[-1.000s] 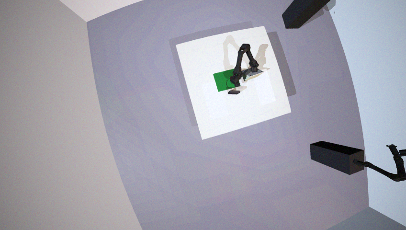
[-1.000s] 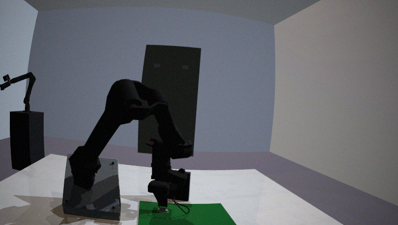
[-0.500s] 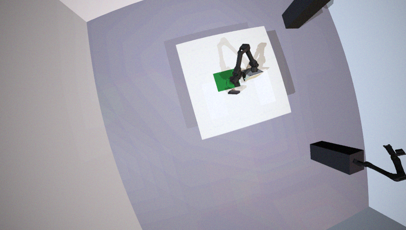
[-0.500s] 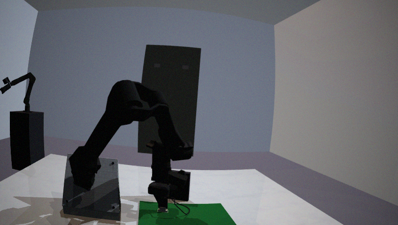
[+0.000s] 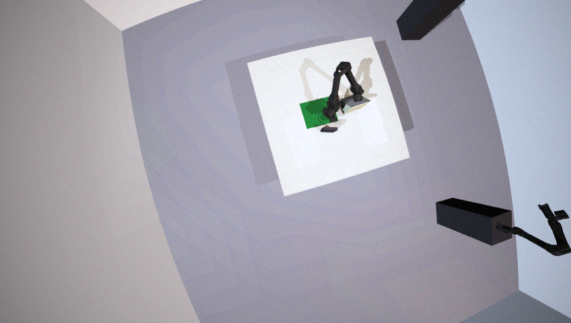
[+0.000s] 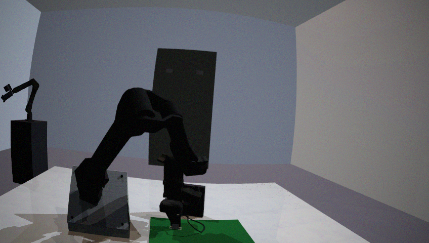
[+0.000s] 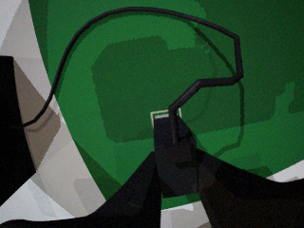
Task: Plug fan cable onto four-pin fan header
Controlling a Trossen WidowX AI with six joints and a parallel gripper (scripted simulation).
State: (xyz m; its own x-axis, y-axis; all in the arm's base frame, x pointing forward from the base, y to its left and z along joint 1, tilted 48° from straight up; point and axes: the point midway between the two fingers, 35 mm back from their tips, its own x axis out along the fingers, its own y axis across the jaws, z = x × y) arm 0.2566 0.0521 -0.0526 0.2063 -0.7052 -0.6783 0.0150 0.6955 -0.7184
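My gripper tip is 1 cm below the dark fan plug and 1 cm short of it. The rest, counted from my gripper tip: pale four-pin header: 2 cm below, 1 cm ahead; black fan: 13 cm to the left, 4 cm ahead, 4 cm above; green board: 8 cm ahead, 4 cm to the right, 4 cm below.
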